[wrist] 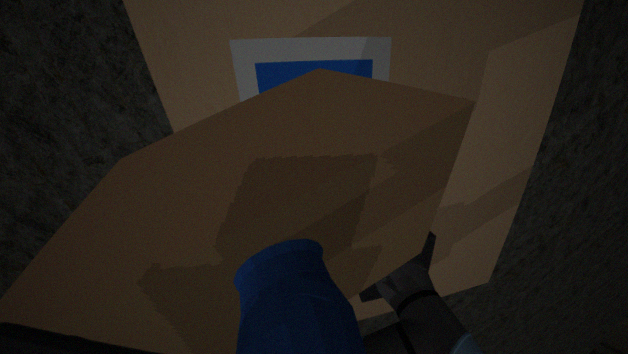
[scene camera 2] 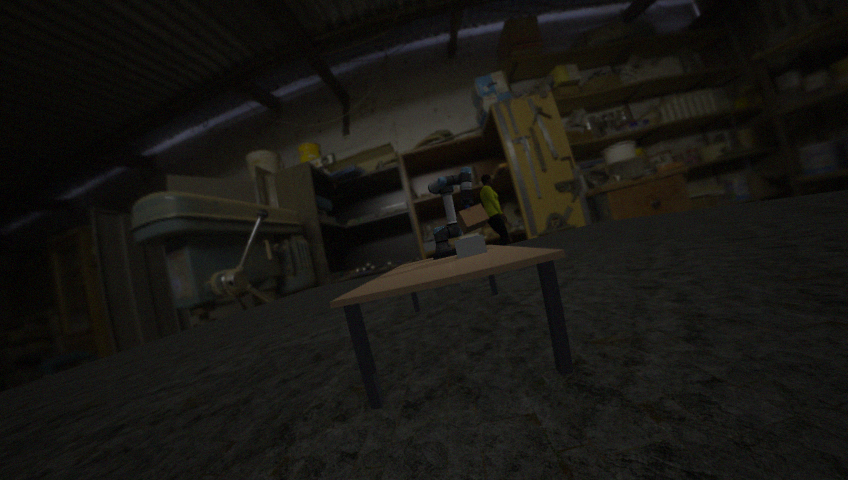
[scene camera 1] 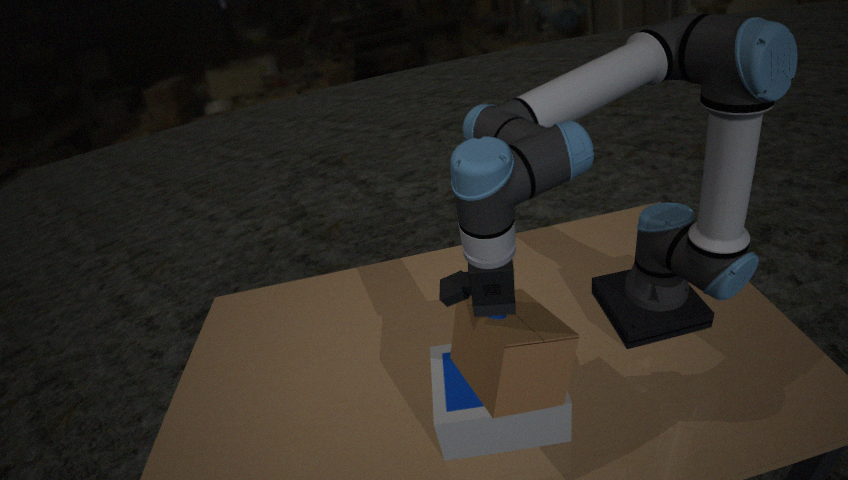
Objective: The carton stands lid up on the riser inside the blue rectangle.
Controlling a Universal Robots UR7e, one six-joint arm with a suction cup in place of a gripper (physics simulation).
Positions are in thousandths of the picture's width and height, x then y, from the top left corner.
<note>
My suction cup (wrist: 426,883) carries a brown cardboard carton (scene camera 1: 616,757), which touches nothing else. The table carries a grey riser (scene camera 1: 548,891).
The brown cardboard carton is seen too in the wrist view (wrist: 574,468).
</note>
